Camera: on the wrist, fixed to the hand. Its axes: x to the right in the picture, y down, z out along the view.
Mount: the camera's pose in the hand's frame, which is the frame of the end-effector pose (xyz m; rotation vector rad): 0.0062 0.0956 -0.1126 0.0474 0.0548 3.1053
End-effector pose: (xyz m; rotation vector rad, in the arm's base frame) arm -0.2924 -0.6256 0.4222 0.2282 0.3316 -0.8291
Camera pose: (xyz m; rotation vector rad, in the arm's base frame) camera -0.2390 -0.5305 0.3224 0.4595 -0.2454 2.2340
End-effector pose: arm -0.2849 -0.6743 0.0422 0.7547 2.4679 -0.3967
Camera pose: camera -0.2779 -0.5484 0.1194 2.6812 -0.7558 0.7274
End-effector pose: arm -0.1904 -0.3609 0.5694 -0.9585 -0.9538 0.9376
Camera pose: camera -0.1030 -0.3532 0.4504 1.0903 -1.1116 -1.7431
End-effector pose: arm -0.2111 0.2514 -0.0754 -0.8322 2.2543 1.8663
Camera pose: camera -0.2313 0.1537 0.0337 -1.6663 -0.6814 -0.1016
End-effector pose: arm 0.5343 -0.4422 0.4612 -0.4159 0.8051 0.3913
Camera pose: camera 0.4236 -0.4158 0.3668 -1.1125 -0.6366 -2.4759
